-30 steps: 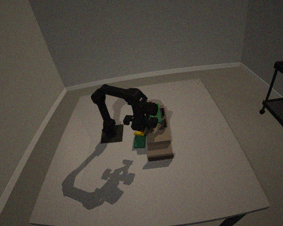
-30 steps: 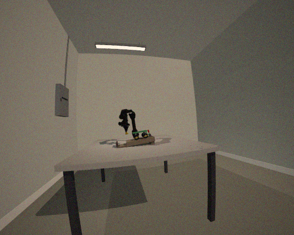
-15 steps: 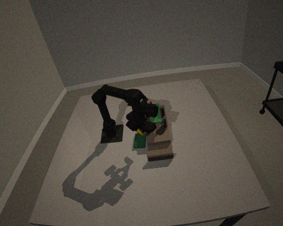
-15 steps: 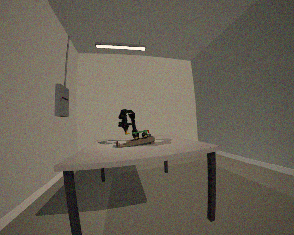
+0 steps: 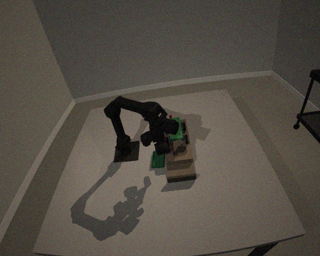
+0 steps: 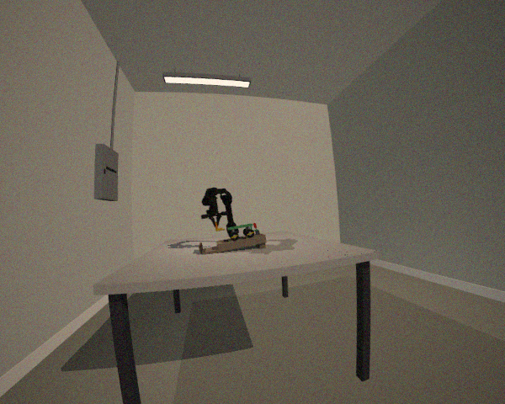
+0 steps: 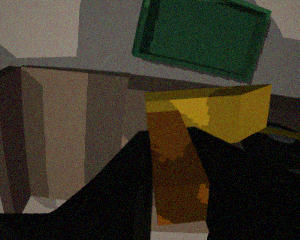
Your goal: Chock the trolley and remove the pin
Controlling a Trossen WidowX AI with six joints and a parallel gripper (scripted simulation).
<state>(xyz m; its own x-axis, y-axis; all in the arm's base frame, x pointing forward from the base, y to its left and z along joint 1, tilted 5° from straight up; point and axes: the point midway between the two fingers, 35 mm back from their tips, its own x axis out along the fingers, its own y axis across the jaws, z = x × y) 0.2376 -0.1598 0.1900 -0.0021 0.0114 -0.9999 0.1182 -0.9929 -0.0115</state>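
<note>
The red-headed stop pin is 9 cm ahead of my gripper tip, 27 cm to the left of it and 2 cm below it. Round my gripper tip: green-topped trolley: 10 cm ahead, 15 cm to the left, 4 cm below; yellow chock: 2 cm to the left, 1 cm below; green tray: 3 cm behind, 6 cm to the left, 16 cm below.
</note>
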